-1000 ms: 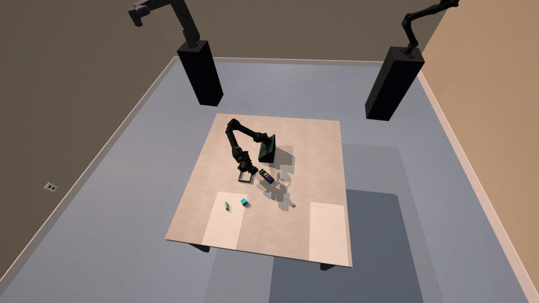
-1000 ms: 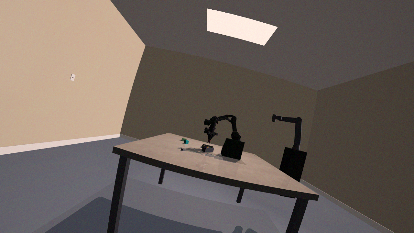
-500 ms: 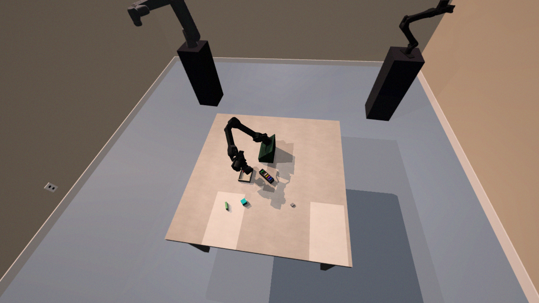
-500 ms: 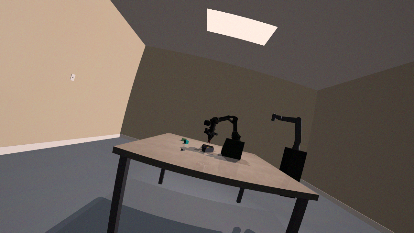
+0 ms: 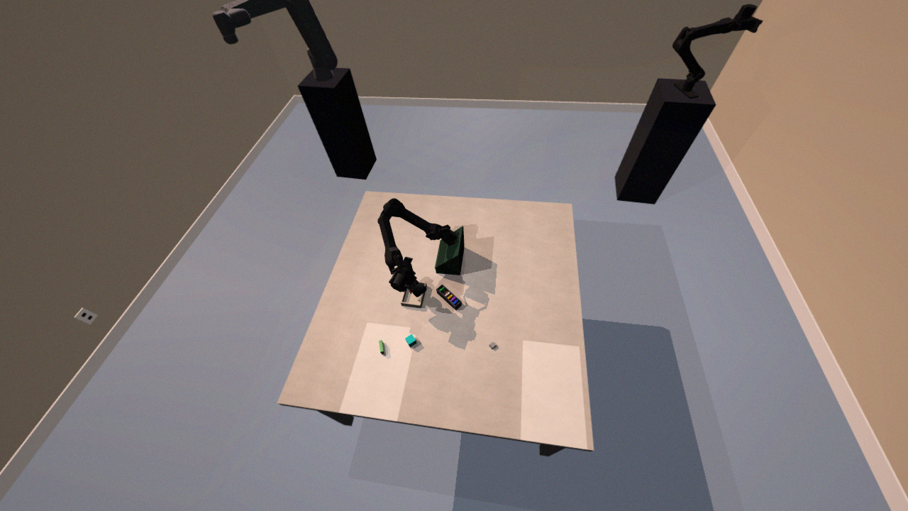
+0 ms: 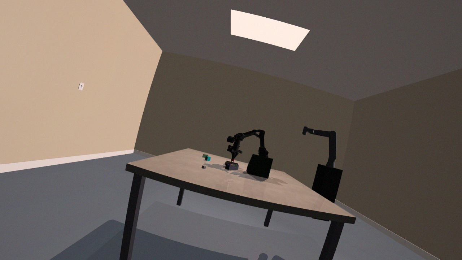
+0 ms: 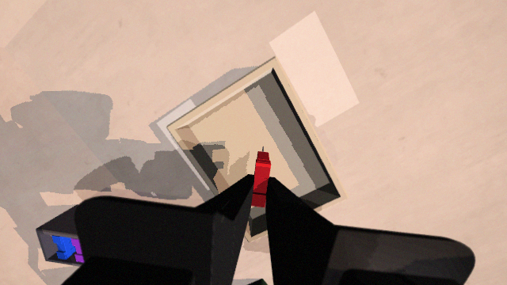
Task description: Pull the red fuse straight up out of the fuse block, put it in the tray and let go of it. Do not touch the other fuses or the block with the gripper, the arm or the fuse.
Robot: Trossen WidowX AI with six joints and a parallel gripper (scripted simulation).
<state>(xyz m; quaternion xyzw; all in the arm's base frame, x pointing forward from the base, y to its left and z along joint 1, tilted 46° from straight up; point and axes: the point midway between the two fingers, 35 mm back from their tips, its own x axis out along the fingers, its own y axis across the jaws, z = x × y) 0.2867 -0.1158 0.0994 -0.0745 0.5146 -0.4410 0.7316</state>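
The red fuse lies 10 mm below my gripper tip. From my gripper tip the other things lie so: green fuse: 40 mm behind, 140 mm to the left, 40 mm below; then tray: 60 mm below; then white fuse: 20 mm behind, 170 mm to the left, 40 mm below.
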